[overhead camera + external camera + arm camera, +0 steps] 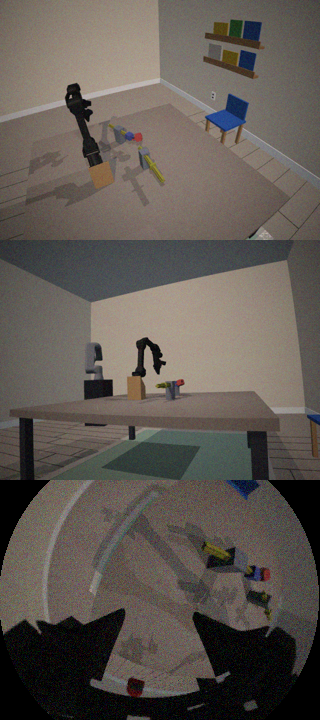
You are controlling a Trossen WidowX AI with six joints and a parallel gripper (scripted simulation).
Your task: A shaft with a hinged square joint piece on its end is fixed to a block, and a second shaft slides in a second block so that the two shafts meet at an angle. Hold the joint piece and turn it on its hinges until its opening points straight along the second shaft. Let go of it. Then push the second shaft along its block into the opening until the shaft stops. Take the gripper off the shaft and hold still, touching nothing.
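Now: the red joint piece 24 cm ahead of my gripper tip, 32 cm to the right of it and 8 cm below it.
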